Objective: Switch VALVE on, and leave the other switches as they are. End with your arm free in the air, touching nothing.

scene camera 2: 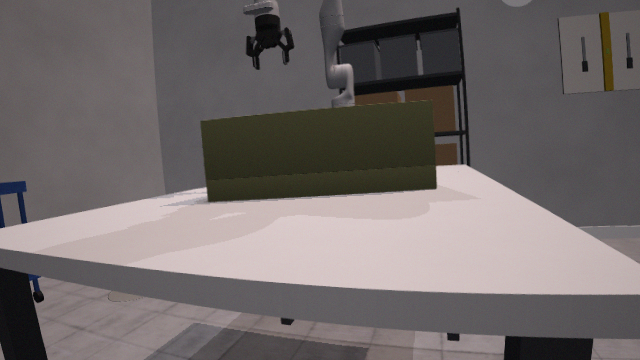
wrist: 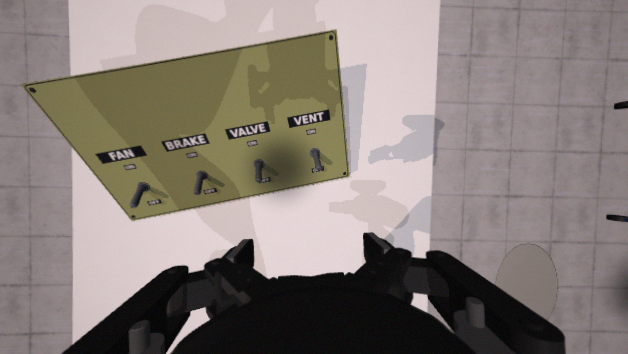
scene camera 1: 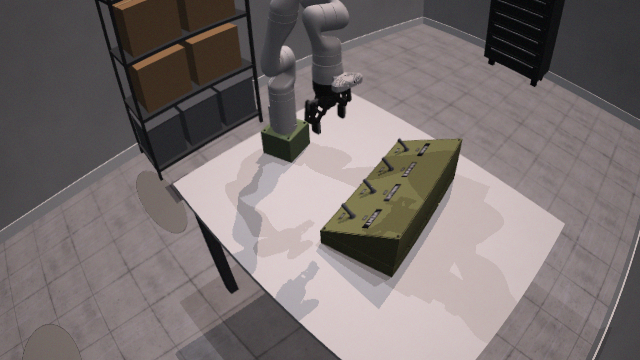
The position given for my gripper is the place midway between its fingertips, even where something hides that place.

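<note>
My gripper [scene camera 2: 271, 66]. Gripper again, [wrist: 309, 248]. Same gripper, [scene camera 1: 329, 124].
</note>
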